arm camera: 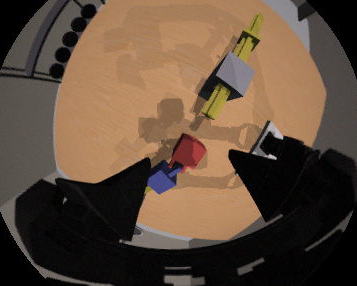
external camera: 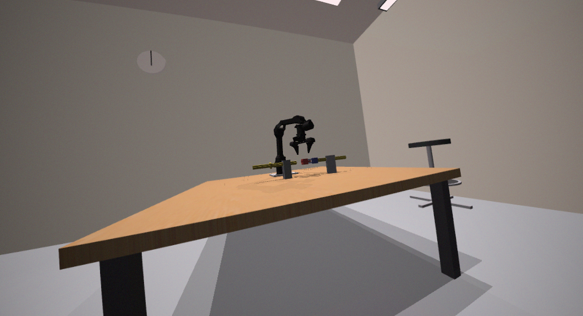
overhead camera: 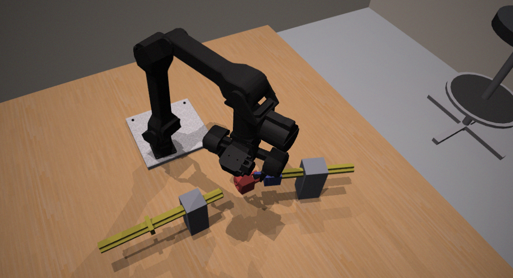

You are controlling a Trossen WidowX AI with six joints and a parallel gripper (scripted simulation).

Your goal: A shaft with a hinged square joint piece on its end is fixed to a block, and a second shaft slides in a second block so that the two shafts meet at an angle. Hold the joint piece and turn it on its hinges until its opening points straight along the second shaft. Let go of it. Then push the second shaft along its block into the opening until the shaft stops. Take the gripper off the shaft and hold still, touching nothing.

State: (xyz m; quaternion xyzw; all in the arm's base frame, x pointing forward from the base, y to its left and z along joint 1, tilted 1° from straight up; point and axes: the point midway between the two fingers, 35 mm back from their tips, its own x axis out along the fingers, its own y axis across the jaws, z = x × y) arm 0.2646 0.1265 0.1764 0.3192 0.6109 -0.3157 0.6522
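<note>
Now: the red joint piece 1 cm behind my gripper tip, 1 cm to the left of it and 6 cm below it.
</note>
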